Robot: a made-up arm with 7 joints. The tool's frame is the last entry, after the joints.
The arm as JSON. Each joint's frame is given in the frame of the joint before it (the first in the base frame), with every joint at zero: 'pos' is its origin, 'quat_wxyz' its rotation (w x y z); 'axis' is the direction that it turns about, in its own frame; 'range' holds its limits. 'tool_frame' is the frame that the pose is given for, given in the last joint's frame.
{
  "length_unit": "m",
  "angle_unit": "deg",
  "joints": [
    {
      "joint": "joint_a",
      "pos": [
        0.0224,
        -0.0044,
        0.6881
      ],
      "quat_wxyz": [
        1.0,
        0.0,
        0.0,
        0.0
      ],
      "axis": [
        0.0,
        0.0,
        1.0
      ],
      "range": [
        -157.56,
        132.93
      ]
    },
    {
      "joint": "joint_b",
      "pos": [
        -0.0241,
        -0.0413,
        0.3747
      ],
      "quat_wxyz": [
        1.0,
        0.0,
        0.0,
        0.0
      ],
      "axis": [
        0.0,
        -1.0,
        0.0
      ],
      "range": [
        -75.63,
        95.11
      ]
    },
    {
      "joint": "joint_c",
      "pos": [
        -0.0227,
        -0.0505,
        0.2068
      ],
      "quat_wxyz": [
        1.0,
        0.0,
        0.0,
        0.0
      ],
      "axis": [
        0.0,
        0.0,
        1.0
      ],
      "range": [
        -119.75,
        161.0
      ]
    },
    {
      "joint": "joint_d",
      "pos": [
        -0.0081,
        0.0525,
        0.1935
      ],
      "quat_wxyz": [
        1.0,
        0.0,
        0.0,
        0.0
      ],
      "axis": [
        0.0,
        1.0,
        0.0
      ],
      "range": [
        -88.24,
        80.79
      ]
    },
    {
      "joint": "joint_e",
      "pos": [
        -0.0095,
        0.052,
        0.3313
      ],
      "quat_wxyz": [
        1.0,
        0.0,
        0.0,
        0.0
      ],
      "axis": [
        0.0,
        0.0,
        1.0
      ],
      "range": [
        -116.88,
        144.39
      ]
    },
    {
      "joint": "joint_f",
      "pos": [
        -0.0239,
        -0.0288,
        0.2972
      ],
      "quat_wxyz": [
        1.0,
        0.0,
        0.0,
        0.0
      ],
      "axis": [
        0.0,
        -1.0,
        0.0
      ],
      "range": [
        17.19,
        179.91
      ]
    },
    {
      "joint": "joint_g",
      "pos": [
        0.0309,
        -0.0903,
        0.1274
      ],
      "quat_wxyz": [
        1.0,
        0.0,
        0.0,
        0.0
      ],
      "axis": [
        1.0,
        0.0,
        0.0
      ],
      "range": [
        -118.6,
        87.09
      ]
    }
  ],
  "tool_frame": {
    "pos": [
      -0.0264,
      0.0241,
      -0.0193
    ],
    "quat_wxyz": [
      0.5,
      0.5,
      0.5,
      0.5
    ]
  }
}
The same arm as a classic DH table. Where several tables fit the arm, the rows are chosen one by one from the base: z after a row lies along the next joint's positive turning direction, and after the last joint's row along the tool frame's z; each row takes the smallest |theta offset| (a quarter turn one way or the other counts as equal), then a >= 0, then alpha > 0; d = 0 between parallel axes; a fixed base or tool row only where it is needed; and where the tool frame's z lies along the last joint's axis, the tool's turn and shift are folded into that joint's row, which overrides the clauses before.
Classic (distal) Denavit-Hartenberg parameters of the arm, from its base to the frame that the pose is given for. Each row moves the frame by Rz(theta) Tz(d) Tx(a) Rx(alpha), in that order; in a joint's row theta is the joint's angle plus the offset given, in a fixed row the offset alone. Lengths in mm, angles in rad.
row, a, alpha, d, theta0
base (fixed), 22.8, 0, 0, -0.194
joint_a, -24.1, 1.5708, 1062.8, 0.194
joint_b, -22.7, -1.5708, 91.8, 0
joint_c, -8.1, -1.5708, 400.3, 0
joint_d, -9.5, 1.5708, 104.5, 0
joint_e, -23.9, 1.5708, 628.5, 0
joint_f, 127.4, 1.5708, 119.1, 1.5708
joint_g, -30.9, 0, 0, 0.8955
tool (fixed), 0, 0, 4.5, -2.4663
Joint limits (rad, base to tool): -2.7499..2.3201 -1.32..1.66 -2.09..2.81 -1.5401..1.4101 -2.0399..2.5201 0.3..3.14 -2.07..1.52

